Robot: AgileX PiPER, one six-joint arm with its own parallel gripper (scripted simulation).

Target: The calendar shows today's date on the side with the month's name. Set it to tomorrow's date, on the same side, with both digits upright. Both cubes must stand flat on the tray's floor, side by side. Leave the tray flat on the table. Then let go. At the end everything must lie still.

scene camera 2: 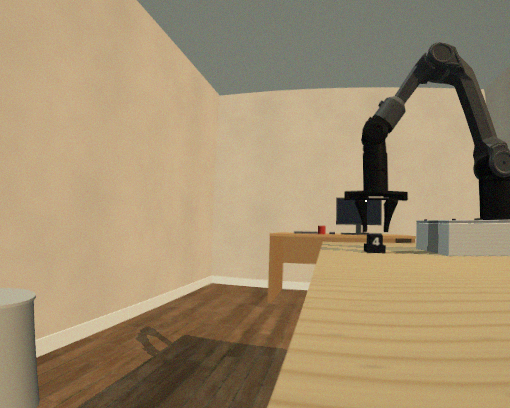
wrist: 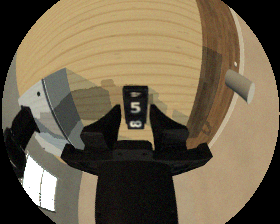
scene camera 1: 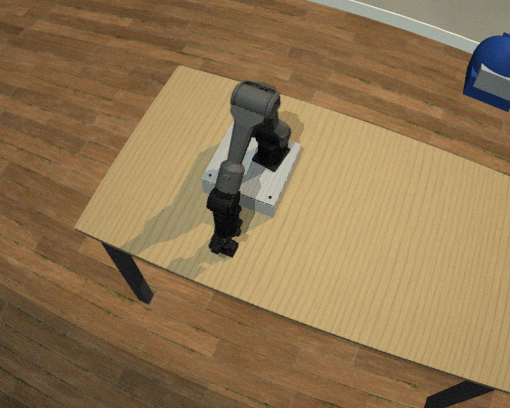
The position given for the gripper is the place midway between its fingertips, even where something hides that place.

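Gripper [scene camera 2: 375, 232] in view. Gripper [wrist: 135, 110] too.
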